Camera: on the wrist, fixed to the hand. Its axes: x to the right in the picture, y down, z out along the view.
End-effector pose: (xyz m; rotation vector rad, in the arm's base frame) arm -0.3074 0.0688 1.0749 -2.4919 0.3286 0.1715
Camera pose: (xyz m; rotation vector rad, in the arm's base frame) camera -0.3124 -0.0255 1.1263 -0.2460 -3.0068 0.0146
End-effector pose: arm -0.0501 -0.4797 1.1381 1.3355 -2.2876 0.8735
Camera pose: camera -0.0927 -0.4006 1.1972 2.5691 1.2339 -1.0560
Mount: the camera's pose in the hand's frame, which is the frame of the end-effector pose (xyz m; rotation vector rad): 0.0033 0.0463 -0.0970 0.0966 0.9620 2.9313
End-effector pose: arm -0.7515 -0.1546 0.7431 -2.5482 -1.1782 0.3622
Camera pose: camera -0.6832 -0.1971 0.8145 -1.3766 2.7119 -0.3485
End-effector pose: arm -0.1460 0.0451 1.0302 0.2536 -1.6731 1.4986
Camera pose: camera -0.1344 0.1447 0.9913 2.0863 -0.0955 -1.2263
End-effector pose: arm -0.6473 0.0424 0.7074 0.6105 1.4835 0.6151
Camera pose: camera -0.7444 0.0772 0.7377 -1.3937 0.0630 -1.7071
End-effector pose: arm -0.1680 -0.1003 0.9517 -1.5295 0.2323 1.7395
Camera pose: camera -0.1248 -0.1884 0.9077 0.2976 -1.6357 -0.4626
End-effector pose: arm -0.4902 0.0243 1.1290 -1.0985 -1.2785 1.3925
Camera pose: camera -0.3981 0.0430 1.0767 1.7292 -1.4780 -0.8531
